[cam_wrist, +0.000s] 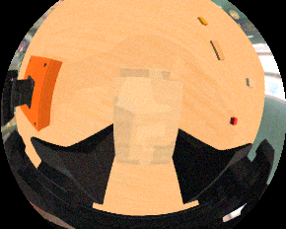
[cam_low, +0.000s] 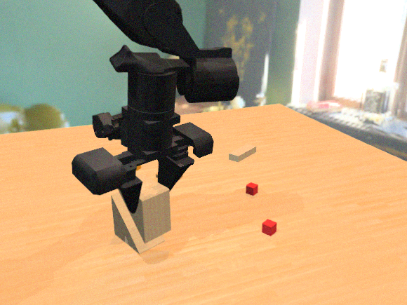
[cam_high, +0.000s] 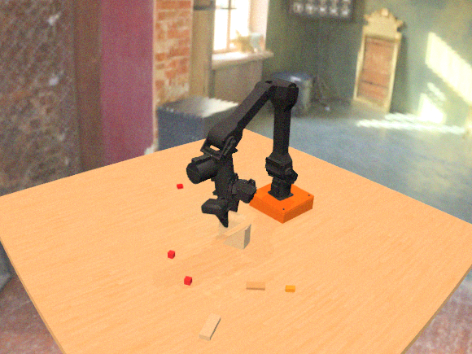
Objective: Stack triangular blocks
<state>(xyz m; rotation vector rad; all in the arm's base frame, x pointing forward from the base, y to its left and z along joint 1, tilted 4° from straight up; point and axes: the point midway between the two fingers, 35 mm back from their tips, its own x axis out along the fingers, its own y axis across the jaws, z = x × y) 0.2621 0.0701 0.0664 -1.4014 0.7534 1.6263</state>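
My gripper tip is 50 mm above the triangular block, 30 mm to the right of it and 20 mm past it. Also, from my gripper tip: small orange block: 270 mm to the left, 60 mm below; then long tan block: 270 mm to the left, 250 mm ahead, 60 mm below.
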